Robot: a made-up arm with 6 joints. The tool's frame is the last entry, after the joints.
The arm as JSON. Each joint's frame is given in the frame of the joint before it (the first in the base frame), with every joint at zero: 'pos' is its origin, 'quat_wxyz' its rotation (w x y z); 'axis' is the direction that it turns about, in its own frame. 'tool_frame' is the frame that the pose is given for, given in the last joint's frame.
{
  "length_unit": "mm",
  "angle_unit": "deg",
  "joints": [
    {
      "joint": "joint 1",
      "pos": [
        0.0,
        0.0,
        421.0
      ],
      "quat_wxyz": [
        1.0,
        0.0,
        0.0,
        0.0
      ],
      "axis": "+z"
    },
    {
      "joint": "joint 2",
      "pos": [
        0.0,
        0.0,
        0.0
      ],
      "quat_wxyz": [
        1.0,
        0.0,
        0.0,
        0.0
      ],
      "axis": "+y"
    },
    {
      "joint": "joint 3",
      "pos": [
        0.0,
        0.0,
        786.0
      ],
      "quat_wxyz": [
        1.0,
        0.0,
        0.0,
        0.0
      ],
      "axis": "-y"
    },
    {
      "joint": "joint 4",
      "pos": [
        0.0,
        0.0,
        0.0
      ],
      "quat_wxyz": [
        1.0,
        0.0,
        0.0,
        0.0
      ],
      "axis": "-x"
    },
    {
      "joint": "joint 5",
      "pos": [
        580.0,
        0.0,
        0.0
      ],
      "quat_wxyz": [
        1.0,
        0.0,
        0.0,
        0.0
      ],
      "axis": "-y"
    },
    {
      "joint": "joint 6",
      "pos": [
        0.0,
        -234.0,
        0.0
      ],
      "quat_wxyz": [
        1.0,
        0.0,
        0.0,
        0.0
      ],
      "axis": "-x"
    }
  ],
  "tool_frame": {
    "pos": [
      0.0,
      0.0,
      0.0
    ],
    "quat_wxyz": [
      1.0,
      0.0,
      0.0,
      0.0
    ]
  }
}
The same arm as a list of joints. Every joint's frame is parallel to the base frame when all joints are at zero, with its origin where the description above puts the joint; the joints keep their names.
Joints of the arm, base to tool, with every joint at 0 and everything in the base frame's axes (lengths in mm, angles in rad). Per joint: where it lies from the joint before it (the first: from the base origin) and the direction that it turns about. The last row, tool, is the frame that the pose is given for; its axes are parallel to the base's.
joint 1: axis +z xyz 0 0 421
joint 2: axis +y xyz 0 0 0
joint 3: axis -y xyz 0 0 786
joint 4: axis -x xyz 0 0 0
joint 5: axis -y xyz 580 0 0
joint 6: axis -x xyz 0 -234 0
tool: xyz 0 0 0

